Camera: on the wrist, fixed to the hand. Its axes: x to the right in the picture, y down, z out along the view.
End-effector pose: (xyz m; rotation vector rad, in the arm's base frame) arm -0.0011 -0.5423 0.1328 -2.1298 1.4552 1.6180
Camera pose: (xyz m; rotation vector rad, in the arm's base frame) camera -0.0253 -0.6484 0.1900 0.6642 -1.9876 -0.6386
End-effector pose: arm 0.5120 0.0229 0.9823 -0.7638 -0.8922 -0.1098
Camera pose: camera 0.6096 0.0565 0.9156 -1.2314 0.3191 0.9997
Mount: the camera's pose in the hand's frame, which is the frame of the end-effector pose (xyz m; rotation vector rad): 0.0207 0.0997 -0.0688 -0.0635 0.4910 1.5445
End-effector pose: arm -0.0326 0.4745 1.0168 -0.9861 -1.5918 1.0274
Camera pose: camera 0.0420 0.5365 0.9414 -2.3706 -0.2177 1.4630
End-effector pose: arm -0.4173 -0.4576 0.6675 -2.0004 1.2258 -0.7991
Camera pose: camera -0.5138 -0.5260 0.6343 -0.3834 2.4534 -0.3683
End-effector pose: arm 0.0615 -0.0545 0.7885 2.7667 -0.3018 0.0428
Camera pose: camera 0.0610 -0.1256 0.8887 1.6873 -2.0248 0.9838
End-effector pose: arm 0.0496 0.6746 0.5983 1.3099 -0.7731 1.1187
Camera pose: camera -0.0474 0.7366 0.6413 0.1032 -1.4309 2.4247
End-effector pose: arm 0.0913 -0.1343 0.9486 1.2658 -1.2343 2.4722
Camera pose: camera -0.0077 -0.1577 0.8796 0.4332 1.4464 -1.6872
